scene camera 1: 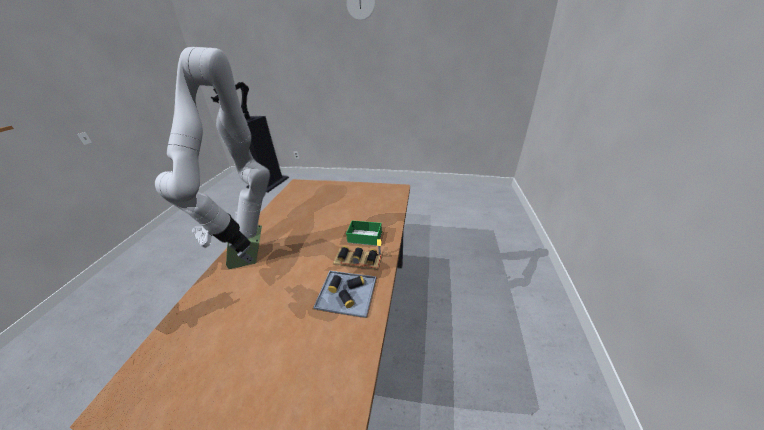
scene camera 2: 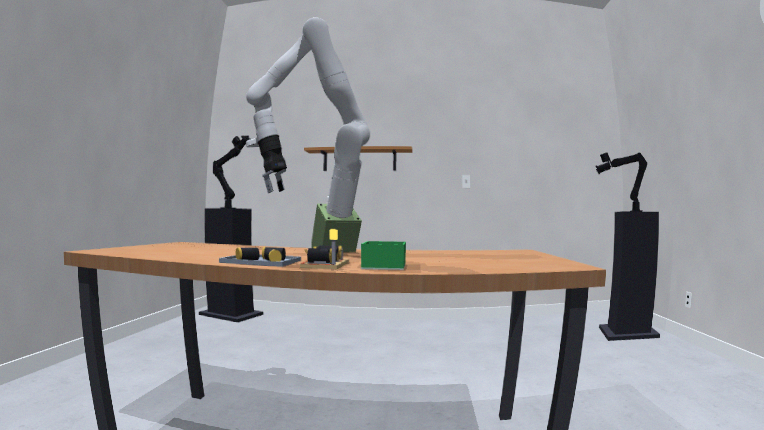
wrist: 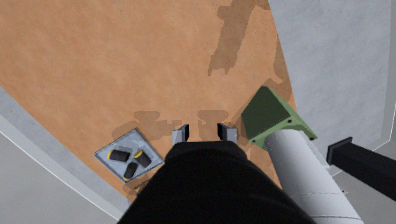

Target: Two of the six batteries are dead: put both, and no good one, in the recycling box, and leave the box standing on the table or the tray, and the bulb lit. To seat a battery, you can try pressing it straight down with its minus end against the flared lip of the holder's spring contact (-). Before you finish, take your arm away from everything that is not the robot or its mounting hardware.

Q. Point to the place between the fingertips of my gripper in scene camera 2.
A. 276,191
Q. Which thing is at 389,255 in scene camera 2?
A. A green recycling box.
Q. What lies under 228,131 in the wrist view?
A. My gripper.
